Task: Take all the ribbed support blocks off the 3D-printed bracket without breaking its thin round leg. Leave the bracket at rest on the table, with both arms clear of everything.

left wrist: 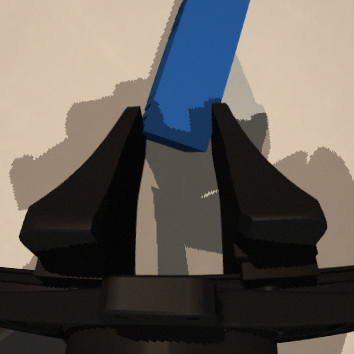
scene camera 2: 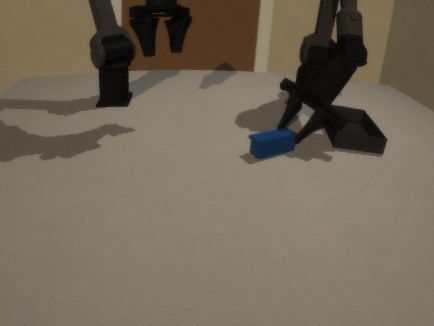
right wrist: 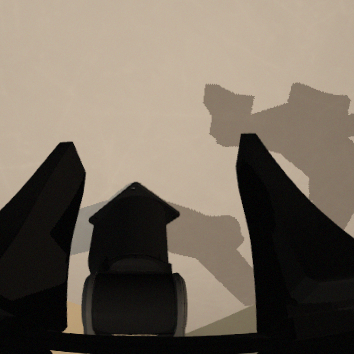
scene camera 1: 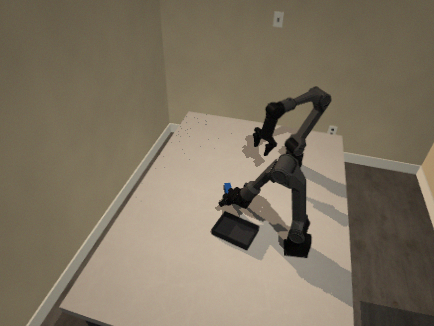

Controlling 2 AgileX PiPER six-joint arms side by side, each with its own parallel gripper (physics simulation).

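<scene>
The blue bracket (scene camera 1: 227, 187) (scene camera 2: 272, 144) (left wrist: 200, 60) lies low over or on the table, its long smooth face up. Fine ribs show along its left side in the left wrist view; support blocks and bracket cannot be told apart, and the thin round leg does not show. My left gripper (scene camera 1: 222, 200) (scene camera 2: 290, 135) (left wrist: 176, 121) is shut on the bracket's near end, one fingertip against each side. My right gripper (scene camera 1: 262, 149) (scene camera 2: 163, 53) (right wrist: 156, 153) is open and empty, raised well away from the bracket.
A black open tray (scene camera 1: 229, 241) (scene camera 2: 360, 144) stands near the left gripper, below it in scene camera 1 and to its right in scene camera 2. The right arm's base (scene camera 2: 114, 92) stands at the back left in scene camera 2. Arm shadows cross the table.
</scene>
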